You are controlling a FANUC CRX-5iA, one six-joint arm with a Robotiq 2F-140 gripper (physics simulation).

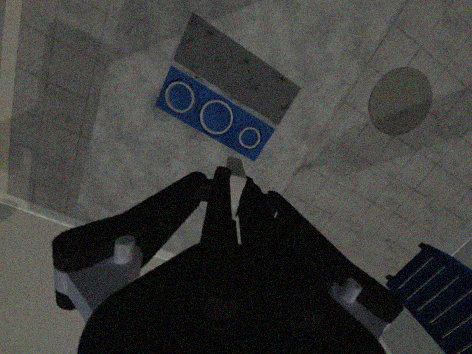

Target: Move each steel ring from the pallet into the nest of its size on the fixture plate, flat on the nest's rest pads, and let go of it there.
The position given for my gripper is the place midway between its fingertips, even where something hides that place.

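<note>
There is my gripper (231, 168), and I can see a blue pallet (242, 116) as well.
</note>
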